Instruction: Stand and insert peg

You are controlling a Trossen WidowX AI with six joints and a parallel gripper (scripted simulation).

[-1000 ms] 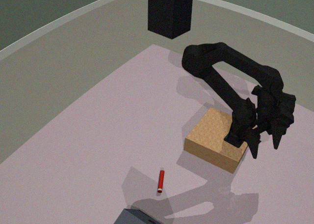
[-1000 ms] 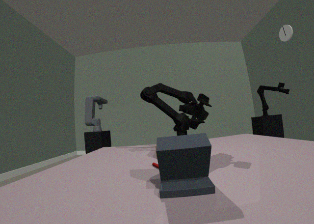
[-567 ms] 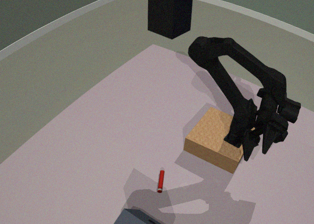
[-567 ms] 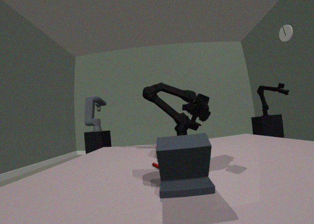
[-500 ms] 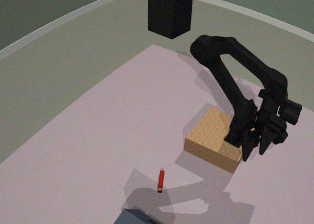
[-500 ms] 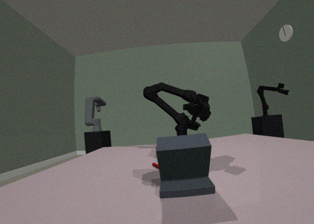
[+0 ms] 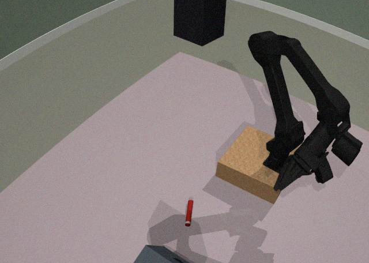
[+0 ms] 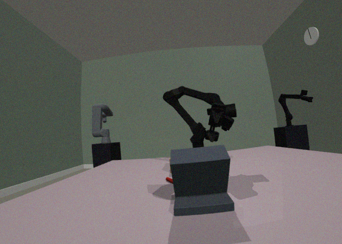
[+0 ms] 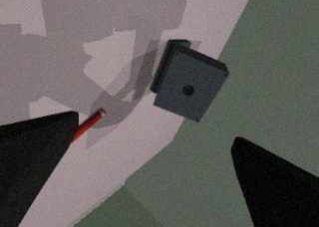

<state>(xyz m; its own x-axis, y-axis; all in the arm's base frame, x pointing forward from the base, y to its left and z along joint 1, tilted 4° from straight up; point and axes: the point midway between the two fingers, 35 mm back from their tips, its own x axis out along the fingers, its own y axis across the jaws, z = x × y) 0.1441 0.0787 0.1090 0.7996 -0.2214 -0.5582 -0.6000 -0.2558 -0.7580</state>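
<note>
Now: the red peg 170 mm to the right of my gripper tip, 160 mm below it and 110 mm ahead of it. The rest, counted from my gripper tip: sloped panel: 280 mm ahead, 90 mm below, 70 mm to the right.
</note>
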